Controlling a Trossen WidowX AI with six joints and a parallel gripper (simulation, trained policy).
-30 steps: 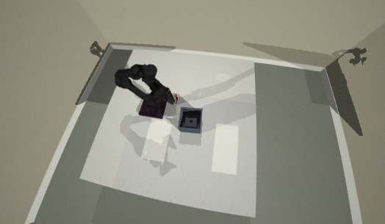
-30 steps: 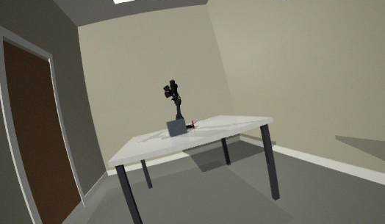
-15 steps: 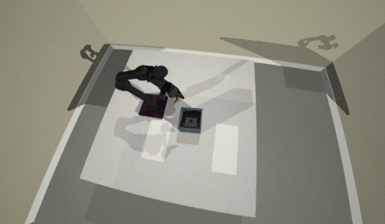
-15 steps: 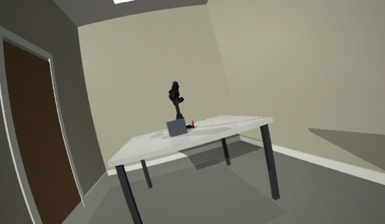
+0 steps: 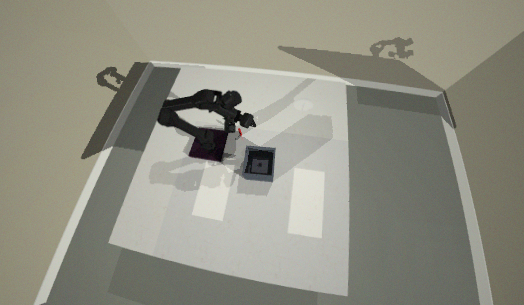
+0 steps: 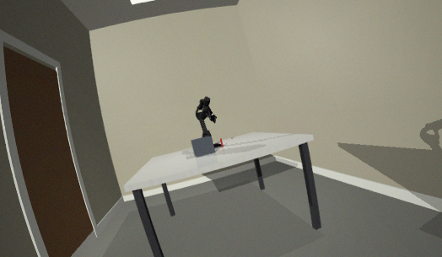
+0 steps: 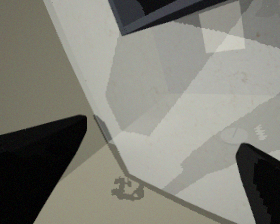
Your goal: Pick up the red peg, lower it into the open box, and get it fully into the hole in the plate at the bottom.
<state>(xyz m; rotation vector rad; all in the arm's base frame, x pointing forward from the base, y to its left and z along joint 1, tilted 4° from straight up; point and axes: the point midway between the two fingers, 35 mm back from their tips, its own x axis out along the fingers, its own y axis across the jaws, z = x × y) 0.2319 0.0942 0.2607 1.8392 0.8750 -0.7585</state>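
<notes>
Now: the red peg 220 mm below my gripper tip, 100 mm behind it and 30 mm to the left of it. Also, from my gripper tip: grey plate: 210 mm below, 130 mm to the right, 90 mm ahead.
</notes>
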